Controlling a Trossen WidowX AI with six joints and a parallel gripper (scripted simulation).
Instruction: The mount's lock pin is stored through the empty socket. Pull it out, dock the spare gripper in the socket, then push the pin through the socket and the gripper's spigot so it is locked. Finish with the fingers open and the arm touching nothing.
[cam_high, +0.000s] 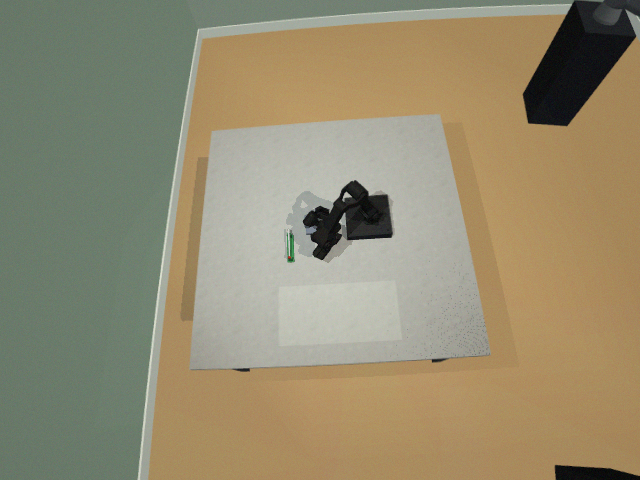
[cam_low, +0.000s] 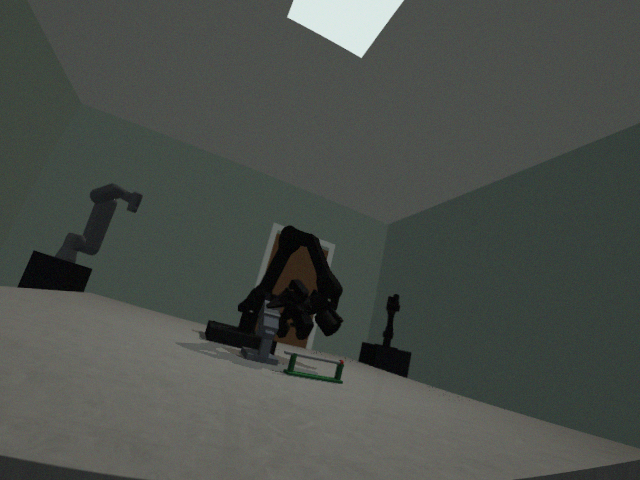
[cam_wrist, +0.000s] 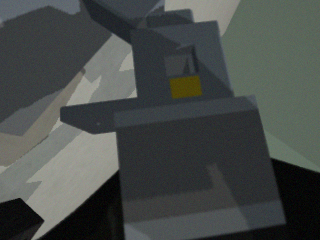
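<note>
The spare gripper is 2 cm to the left of my gripper tip. From my gripper tip the other things lie so: green rack 14 cm to the left, 12 cm ahead, 9 cm below; then grey mount socket 6 cm below, 2 cm to the left, 2 cm ahead.
</note>
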